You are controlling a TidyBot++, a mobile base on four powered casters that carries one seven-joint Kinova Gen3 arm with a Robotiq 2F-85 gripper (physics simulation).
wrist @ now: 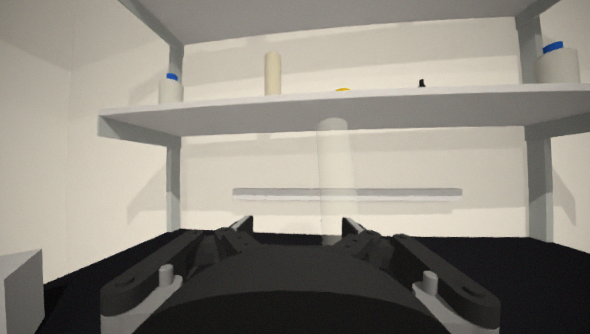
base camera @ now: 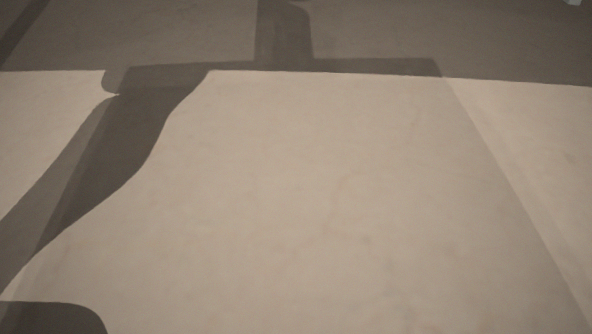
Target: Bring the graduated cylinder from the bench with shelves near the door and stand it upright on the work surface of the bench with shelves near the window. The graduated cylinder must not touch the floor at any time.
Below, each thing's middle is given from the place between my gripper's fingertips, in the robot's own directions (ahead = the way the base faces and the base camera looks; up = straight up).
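Graduated cylinder (wrist: 338, 194): 5 cm below my hand, 5 cm to the right of it.
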